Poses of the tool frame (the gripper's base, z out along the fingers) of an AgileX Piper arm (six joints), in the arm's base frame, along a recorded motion.
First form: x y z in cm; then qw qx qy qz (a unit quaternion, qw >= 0).
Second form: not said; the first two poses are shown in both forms.
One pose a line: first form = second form
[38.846 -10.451 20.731 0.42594 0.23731 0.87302 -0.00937] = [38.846 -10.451 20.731 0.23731 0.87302 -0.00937 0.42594]
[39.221 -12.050 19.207 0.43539 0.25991 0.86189 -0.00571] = [39.221 -12.050 19.207 0.25991 0.86189 -0.00571 0.43539]
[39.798 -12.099 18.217 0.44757 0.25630 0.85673 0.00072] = [39.798 -12.099 18.217 0.25630 0.85673 0.00072 0.44757]
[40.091 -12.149 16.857 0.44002 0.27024 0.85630 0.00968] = [40.091 -12.149 16.857 0.27024 0.85630 0.00968 0.44002]
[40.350 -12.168 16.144 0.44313 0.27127 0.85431 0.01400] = [40.350 -12.168 16.144 0.27127 0.85431 0.01400 0.44313]
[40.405 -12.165 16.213 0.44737 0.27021 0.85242 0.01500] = [40.405 -12.165 16.213 0.27021 0.85242 0.01500 0.44737]
